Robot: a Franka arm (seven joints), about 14 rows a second.
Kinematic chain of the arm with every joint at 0, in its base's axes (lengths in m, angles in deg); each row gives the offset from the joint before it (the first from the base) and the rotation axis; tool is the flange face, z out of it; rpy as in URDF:
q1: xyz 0 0 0.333 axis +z
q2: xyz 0 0 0 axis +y
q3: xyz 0 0 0.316 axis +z
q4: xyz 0.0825 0 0 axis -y
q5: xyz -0.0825 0 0.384 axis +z
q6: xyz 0 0 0 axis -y
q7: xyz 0.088 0 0 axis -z
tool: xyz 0 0 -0.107 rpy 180 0 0
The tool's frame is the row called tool.
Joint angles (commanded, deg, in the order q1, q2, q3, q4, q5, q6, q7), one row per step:
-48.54 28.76 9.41 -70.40 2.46 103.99 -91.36
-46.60 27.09 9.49 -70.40 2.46 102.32 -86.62
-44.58 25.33 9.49 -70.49 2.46 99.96 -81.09
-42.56 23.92 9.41 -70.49 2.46 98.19 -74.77
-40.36 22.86 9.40 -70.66 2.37 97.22 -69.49
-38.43 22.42 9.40 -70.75 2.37 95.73 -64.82
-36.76 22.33 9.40 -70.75 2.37 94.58 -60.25
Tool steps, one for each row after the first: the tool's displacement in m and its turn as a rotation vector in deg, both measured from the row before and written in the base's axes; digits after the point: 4 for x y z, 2 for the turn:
0.0105 0.0248 0.0177 0.53 0.29 -2.48
0.0081 0.0265 0.0166 0.97 0.93 -3.18
0.0078 0.0246 0.0138 0.80 0.74 -4.12
0.0100 0.0255 0.0095 0.45 0.48 -2.93
0.0085 0.0222 0.0020 1.01 1.28 -2.55
0.0078 0.0185 -0.0008 0.89 1.25 -2.75

